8 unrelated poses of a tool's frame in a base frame.
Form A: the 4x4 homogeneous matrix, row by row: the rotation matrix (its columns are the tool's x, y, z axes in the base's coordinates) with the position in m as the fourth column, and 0 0 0 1 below. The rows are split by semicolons.
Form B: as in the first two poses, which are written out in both.
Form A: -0.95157 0.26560 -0.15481 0.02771; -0.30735 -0.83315 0.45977 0.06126; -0.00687 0.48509 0.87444 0.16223; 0 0 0 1
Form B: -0.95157 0.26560 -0.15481 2.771; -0.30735 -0.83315 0.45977 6.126; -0.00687 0.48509 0.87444 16.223; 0 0 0 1
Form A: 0.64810 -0.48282 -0.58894 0.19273; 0.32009 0.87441 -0.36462 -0.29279; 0.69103 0.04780 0.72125 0.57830; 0 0 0 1
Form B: 0.64810 -0.48282 -0.58894 19.273; 0.32009 0.87441 -0.36462 -29.279; 0.69103 0.04780 0.72125 57.830; 0 0 0 1
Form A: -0.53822 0.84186 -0.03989 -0.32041; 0.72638 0.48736 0.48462 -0.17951; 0.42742 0.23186 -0.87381 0.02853; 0 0 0 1
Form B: -0.53822 0.84186 -0.03989 -32.041; 0.72638 0.48736 0.48462 -17.951; 0.42742 0.23186 -0.87381 2.853; 0 0 0 1
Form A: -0.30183 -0.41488 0.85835 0.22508; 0.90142 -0.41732 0.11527 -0.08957; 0.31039 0.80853 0.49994 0.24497; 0 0 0 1
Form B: -0.30183 -0.41488 0.85835 22.508; 0.90142 -0.41732 0.11527 -8.957; 0.31039 0.80853 0.49994 24.497; 0 0 0 1
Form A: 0.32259 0.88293 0.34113 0.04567; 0.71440 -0.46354 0.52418 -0.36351; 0.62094 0.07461 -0.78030 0.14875; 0 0 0 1
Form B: 0.32259 0.88293 0.34113 4.567; 0.71440 -0.46354 0.52418 -36.351; 0.62094 0.07461 -0.78030 14.875; 0 0 0 1
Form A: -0.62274 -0.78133 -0.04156 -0.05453; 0.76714 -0.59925 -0.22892 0.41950; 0.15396 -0.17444 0.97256 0.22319; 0 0 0 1
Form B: -0.62274 -0.78133 -0.04156 -5.453; 0.76714 -0.59925 -0.22892 41.950; 0.15396 -0.17444 0.97256 22.319; 0 0 0 1
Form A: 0.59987 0.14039 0.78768 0.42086; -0.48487 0.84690 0.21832 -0.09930; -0.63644 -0.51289 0.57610 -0.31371; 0 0 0 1
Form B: 0.59987 0.14039 0.78768 42.086; -0.48487 0.84690 0.21832 -9.930; -0.63644 -0.51289 0.57610 -31.371; 0 0 0 1
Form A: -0.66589 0.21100 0.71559 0.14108; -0.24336 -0.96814 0.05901 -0.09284; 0.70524 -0.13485 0.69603 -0.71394; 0 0 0 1
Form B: -0.66589 0.21100 0.71559 14.108; -0.24336 -0.96814 0.05901 -9.284; 0.70524 -0.13485 0.69603 -71.394; 0 0 0 1
